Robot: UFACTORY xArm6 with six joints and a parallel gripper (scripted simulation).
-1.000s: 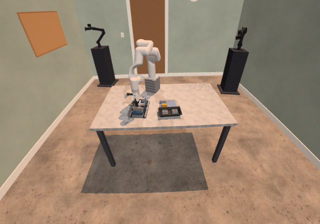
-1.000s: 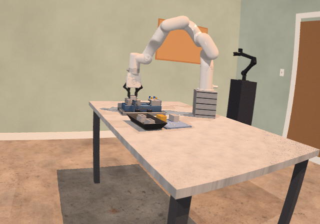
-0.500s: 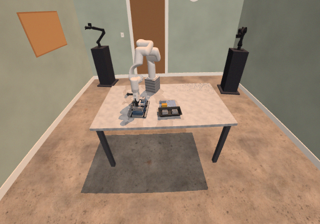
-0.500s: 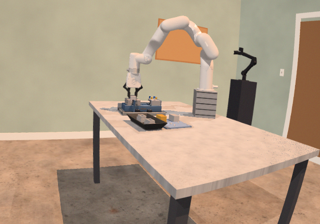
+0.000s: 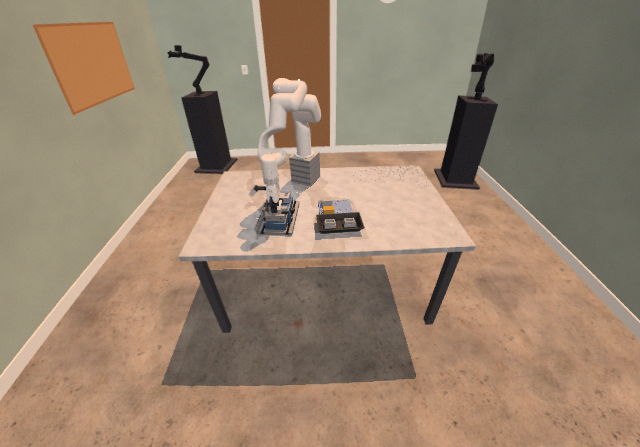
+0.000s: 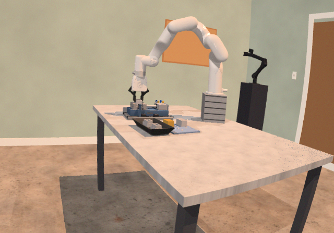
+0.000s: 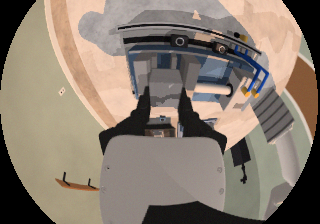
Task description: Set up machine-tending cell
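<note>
My gripper is now 80 mm above the blue vise and 70 mm past it. From my hand the other things lie so: brass blank (270 mm to the left, 130 mm behind, 100 mm below).
</note>
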